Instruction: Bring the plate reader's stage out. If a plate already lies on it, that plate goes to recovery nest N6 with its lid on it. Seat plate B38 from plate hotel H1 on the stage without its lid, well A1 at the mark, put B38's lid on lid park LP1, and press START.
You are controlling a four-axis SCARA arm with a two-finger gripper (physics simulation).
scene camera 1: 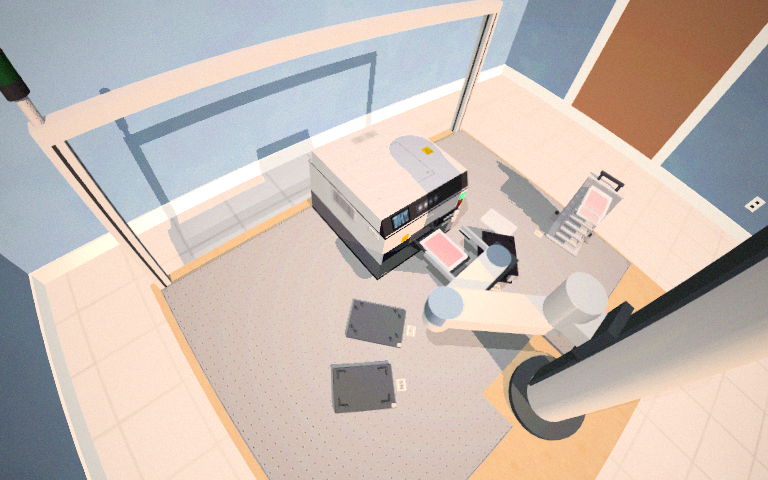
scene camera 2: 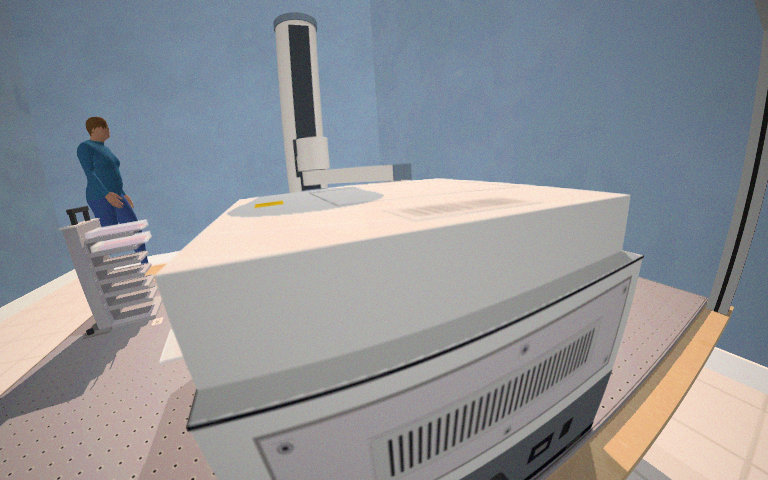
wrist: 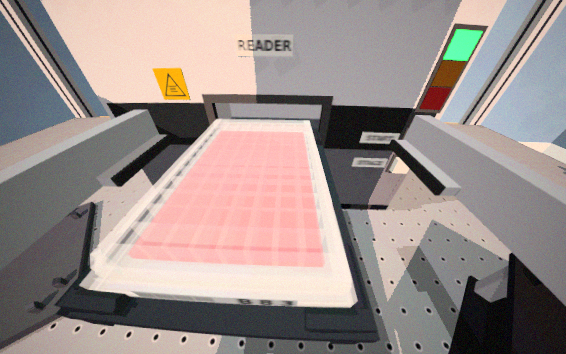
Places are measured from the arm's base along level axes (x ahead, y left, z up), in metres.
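Pixels of known places: gripper, between the fingertips: (scene camera 1: 444, 239) (wrist: 279, 127); arm's base, origin of its link: (scene camera 1: 546, 397).
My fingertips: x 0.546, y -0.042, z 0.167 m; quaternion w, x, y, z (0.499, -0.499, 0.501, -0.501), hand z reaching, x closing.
Note:
For each thing: its top centre in the pictures, then the offset to it from my fingertips. "spot": a spot on its surface instead. Level surfaces: height alone.
- reader, centre of its top: (scene camera 2: 390, 192) (scene camera 1: 391, 159) dx +0.258, dy +0.013, dz +0.131 m
- plate, centre of its top: (wrist: 248, 158) (scene camera 1: 444, 247) dx -0.019, dy +0.016, dz -0.011 m
- clear lid, centre of its top: (scene camera 2: 185, 338) (scene camera 1: 499, 223) dx -0.031, dy -0.344, dz -0.146 m
- START's label, a spot on its surface: (wrist: 380, 137) spot: dx +0.067, dy -0.105, dz -0.036 m
- perforated mat, height of its surface: dz -0.153 m
- reader's green lamp, centre of its top: (wrist: 469, 30) dx +0.066, dy -0.142, dz +0.055 m
The reader (scene camera 1: 390, 181) (scene camera 2: 396, 271) has its stage (wrist: 215, 320) out. A plate (scene camera 1: 444, 249) (wrist: 240, 200) with pink wells lies on it; its blurred label seems to start with B. A clear cover seems to lie over the wells. My gripper (scene camera 1: 442, 244) (wrist: 279, 127) is open, one finger past each long side of this plate, touching neither side in the wrist view. Hotel H1 (scene camera 1: 566, 244) (scene camera 2: 86, 283) holds pink plates at its top; their labels are unreadable. A clear lid (scene camera 1: 498, 220) lies flat beside the reader. START's label (wrist: 380, 137) is on the reader's front.
Two dark nests (scene camera 1: 375, 322) (scene camera 1: 362, 387) sit on the perforated mat (scene camera 1: 271, 339); their labels are too small to read surely. A black stand (scene camera 1: 508, 243) is partly under the arm. The reader's green lamp (wrist: 464, 45) is lit. A person (scene camera 2: 104, 169) stands behind the hotel.

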